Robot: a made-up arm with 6 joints. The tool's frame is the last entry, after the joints. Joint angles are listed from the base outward.
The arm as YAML. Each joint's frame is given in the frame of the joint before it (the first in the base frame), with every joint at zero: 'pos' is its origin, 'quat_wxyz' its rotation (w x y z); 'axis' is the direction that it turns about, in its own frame. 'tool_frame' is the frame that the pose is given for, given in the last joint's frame.
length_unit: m
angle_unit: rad
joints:
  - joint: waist
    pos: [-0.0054, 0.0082, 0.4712]
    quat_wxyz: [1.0, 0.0, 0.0, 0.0]
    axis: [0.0, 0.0, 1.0]
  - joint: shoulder
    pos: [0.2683, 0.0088, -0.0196]
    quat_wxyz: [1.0, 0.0, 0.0, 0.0]
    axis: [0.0, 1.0, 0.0]
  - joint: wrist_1
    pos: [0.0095, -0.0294, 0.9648]
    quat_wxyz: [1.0, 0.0, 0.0, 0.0]
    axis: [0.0, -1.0, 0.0]
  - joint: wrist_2
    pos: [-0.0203, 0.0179, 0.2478]
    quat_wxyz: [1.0, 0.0, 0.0, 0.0]
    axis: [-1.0, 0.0, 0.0]
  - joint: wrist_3
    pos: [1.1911, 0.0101, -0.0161]
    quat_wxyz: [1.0, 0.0, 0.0, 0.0]
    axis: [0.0, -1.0, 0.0]
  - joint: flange
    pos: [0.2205, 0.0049, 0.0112]
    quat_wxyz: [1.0, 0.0, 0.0, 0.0]
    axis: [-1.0, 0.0, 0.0]
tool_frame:
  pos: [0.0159, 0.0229, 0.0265]
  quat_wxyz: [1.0, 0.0, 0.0, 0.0]
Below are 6 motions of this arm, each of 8 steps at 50 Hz.
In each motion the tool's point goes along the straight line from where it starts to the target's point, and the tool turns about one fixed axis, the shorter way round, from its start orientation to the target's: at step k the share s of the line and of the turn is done. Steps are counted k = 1, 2, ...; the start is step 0. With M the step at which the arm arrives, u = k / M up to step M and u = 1 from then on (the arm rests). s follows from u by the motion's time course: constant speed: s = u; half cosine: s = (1 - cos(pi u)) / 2; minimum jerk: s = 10 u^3 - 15 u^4 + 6 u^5.
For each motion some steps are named. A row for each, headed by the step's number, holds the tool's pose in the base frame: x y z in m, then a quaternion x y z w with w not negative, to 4 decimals.
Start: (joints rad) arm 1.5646 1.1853 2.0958 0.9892 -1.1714 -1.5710
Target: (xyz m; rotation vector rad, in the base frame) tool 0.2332 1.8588 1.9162 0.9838 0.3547 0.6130
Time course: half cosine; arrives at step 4
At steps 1, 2, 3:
1: 0.2044 1.8590 1.9120 0.4642 0.1673 0.2912 0.8196
2: 0.2163 1.8589 1.9137 0.4634 0.1671 0.2899 0.8205
3: 0.2283 1.8588 1.9155 0.4627 0.1668 0.2886 0.8215

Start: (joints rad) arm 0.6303 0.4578 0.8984 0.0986 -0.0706 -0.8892
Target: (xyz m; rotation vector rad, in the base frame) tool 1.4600 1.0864 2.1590 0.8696 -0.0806 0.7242
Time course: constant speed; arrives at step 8
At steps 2, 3, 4, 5, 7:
2: 1.4893 1.1078 2.1515 0.4132 -0.0435 0.3449 0.8417
3: 1.4844 1.1042 2.1527 0.4129 -0.0426 0.3446 0.8420
4: 1.4795 1.1007 2.1540 0.4127 -0.0417 0.3443 0.8423
5: 1.4747 1.0971 2.1552 0.4125 -0.0408 0.3439 0.8425
7: 1.4649 1.0900 2.1577 0.4121 -0.0391 0.3433 0.8431

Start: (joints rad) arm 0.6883 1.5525 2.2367 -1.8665 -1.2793 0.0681
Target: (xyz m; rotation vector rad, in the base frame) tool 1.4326 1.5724 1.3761 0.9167 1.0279 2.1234
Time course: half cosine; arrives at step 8
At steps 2, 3, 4, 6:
2: 1.4086 1.4568 1.5146 0.3501 0.3017 0.8273 0.3194
3: 1.4132 1.4787 1.4883 0.3494 0.3182 0.8226 0.3161
4: 1.4186 1.5047 1.4572 0.3485 0.3375 0.8169 0.3119
6: 1.4285 1.5526 1.3999 0.3465 0.3729 0.8053 0.3040

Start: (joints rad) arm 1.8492 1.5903 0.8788 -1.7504 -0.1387 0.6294
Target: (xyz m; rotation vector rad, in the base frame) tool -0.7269 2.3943 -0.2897 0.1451 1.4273 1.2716
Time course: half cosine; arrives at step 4
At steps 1, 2, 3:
1: -0.7111 2.4016 -0.2708 0.0591 0.6069 0.5492 0.5714
2: -0.7177 2.3986 -0.2786 0.0603 0.6079 0.5466 0.5728
3: -0.7242 2.3956 -0.2864 0.0615 0.6089 0.5439 0.5742

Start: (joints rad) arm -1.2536 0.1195 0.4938 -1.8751 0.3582 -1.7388
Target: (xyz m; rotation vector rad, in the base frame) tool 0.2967 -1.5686 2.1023 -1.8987 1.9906 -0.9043
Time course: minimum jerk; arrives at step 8
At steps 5, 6, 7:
5: 0.3282 -1.5616 2.1030 -0.6606 0.6761 -0.3036 0.1199
6: 0.3085 -1.5660 2.1025 -0.6544 0.6799 -0.3075 0.1216
7: 0.2985 -1.5682 2.1023 -0.6513 0.6819 -0.3096 0.1225

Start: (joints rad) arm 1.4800 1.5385 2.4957 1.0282 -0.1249 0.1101
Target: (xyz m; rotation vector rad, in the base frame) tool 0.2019 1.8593 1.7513 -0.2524 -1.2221 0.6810
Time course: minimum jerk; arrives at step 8
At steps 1, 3, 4, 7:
1: 0.1563 1.8761 1.7453 -0.1156 -0.5626 0.3194 0.7538
3: 0.1683 1.8717 1.7469 -0.1157 -0.5621 0.3176 0.7548
4: 0.1787 1.8678 1.7483 -0.1157 -0.5617 0.3160 0.7558
7: 0.2012 1.8596 1.7512 -0.1158 -0.5609 0.3127 0.7578

